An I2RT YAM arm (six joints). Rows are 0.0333 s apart.
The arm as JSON. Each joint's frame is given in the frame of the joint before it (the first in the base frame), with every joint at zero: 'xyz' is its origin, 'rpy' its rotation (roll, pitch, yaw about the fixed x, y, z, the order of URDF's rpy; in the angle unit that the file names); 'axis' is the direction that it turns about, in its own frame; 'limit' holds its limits. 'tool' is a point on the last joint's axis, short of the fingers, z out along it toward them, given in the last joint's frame.
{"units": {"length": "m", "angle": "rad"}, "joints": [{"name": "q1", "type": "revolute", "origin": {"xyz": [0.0, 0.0, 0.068], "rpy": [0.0, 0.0, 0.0]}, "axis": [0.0, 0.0, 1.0], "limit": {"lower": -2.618, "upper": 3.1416}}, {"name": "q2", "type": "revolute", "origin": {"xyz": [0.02, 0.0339, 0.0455], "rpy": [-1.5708, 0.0, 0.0]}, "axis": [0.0, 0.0, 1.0], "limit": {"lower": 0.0, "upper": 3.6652}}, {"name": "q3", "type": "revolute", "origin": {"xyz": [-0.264, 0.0, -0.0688], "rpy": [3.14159, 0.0, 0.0]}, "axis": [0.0, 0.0, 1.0], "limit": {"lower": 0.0, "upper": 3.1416}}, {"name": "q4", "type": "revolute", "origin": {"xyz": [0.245, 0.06, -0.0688], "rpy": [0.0, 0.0, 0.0]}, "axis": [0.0, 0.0, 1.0], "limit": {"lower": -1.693, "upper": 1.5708}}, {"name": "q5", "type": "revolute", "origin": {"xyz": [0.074, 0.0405, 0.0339], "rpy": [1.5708, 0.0, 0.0]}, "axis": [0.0, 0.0, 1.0], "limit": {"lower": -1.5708, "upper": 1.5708}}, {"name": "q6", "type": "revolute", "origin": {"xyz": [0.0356, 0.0, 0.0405], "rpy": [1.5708, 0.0, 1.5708]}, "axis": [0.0, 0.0, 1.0], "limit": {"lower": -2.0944, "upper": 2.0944}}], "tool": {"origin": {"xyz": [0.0, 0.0, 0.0], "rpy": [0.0, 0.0, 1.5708]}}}
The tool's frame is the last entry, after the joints.
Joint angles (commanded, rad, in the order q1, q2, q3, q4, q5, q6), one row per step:
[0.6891, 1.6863, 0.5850, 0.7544, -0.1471, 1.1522]
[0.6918, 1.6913, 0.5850, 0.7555, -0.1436, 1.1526]
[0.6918, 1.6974, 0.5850, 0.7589, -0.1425, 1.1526]
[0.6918, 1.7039, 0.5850, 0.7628, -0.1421, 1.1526]
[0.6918, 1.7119, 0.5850, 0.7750, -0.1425, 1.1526]
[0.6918, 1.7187, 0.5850, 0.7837, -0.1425, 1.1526]
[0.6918, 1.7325, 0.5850, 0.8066, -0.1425, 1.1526]
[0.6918, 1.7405, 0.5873, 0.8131, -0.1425, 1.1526]
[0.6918, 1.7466, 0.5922, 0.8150, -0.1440, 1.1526]
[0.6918, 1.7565, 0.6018, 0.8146, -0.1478, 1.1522]
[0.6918, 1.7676, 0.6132, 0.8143, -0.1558, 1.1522]
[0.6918, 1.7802, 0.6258, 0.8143, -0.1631, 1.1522]
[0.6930, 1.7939, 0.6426, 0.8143, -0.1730, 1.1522]
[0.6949, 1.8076, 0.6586, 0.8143, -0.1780, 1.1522]
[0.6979, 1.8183, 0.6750, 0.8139, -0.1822, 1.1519]
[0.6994, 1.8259, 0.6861, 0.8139, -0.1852, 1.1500]
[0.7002, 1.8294, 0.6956, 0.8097, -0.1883, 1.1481]
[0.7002, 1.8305, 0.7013, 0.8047, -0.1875, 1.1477]
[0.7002, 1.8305, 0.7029, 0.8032, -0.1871, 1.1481]
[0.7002, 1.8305, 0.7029, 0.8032, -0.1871, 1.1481]
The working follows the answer.
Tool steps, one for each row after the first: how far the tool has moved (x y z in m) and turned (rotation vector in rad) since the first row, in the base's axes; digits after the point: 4 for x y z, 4 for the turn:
[-0.0003, 0.0007, -0.0014, -0.0032, 0.0025, -0.0007]
[0.0000, 0.0009, -0.0029, -0.0052, 0.0044, -0.0018]
[0.0002, 0.0011, -0.0044, -0.0069, 0.0063, -0.0021]
[0.0008, 0.0015, -0.0055, -0.0041, 0.0031, -0.0018]
[0.0012, 0.0019, -0.0067, -0.0029, 0.0017, -0.0018]
[0.0021, 0.0026, -0.0085, 0.0029, -0.0053, -0.0018]
[0.0028, 0.0033, -0.0096, 0.0034, -0.0059, -0.0018]
[0.0039, 0.0042, -0.0100, 0.0042, -0.0062, -0.0004]
[0.0057, 0.0059, -0.0106, 0.0045, -0.0051, 0.0034]
[0.0077, 0.0079, -0.0111, 0.0066, -0.0034, 0.0109]
[0.0100, 0.0102, -0.0117, 0.0085, -0.0018, 0.0178]
[0.0128, 0.0134, -0.0117, 0.0130, -0.0021, 0.0283]
[0.0154, 0.0166, -0.0119, 0.0157, -0.0028, 0.0349]
[0.0177, 0.0201, -0.0111, 0.0200, -0.0062, 0.0420]
[0.0194, 0.0223, -0.0107, 0.0218, -0.0097, 0.0470]
[0.0208, 0.0240, -0.0098, 0.0225, -0.0118, 0.0513]
[0.0217, 0.0247, -0.0092, 0.0218, -0.0119, 0.0507]
[0.0219, 0.0249, -0.0090, 0.0220, -0.0118, 0.0502]
[0.0219, 0.0249, -0.0090, 0.0220, -0.0118, 0.0502]

Tool pose at each row, in the base's axes (x y z in m, rotation vector in rad; rounded; the steps above come from the unrounded poses):
[0.2417, 0.2059, 0.1473, 0.3884, 2.1359, 1.3079]
[0.2414, 0.2066, 0.1459, 0.3897, 2.1395, 1.3041]
[0.2417, 0.2068, 0.1444, 0.3913, 2.1417, 1.3014]
[0.2420, 0.2070, 0.1429, 0.3923, 2.1441, 1.2994]
[0.2425, 0.2074, 0.1417, 0.3908, 2.1401, 1.3025]
[0.2429, 0.2078, 0.1406, 0.3902, 2.1382, 1.3037]
[0.2438, 0.2085, 0.1388, 0.3875, 2.1291, 1.3097]
[0.2446, 0.2092, 0.1377, 0.3873, 2.1283, 1.3103]
[0.2456, 0.2101, 0.1373, 0.3860, 2.1283, 1.3120]
[0.2474, 0.2118, 0.1367, 0.3831, 2.1307, 1.3144]
[0.2495, 0.2138, 0.1362, 0.3775, 2.1343, 1.3211]
[0.2518, 0.2161, 0.1355, 0.3724, 2.1376, 1.3271]
[0.2545, 0.2193, 0.1356, 0.3632, 2.1394, 1.3380]
[0.2571, 0.2225, 0.1354, 0.3570, 2.1402, 1.3447]
[0.2594, 0.2260, 0.1361, 0.3489, 2.1380, 1.3531]
[0.2611, 0.2282, 0.1365, 0.3420, 2.1362, 1.3575]
[0.2625, 0.2299, 0.1374, 0.3363, 2.1359, 1.3606]
[0.2634, 0.2306, 0.1380, 0.3366, 2.1359, 1.3595]
[0.2637, 0.2308, 0.1383, 0.3373, 2.1357, 1.3595]
[0.2637, 0.2308, 0.1383, 0.3373, 2.1357, 1.3595]

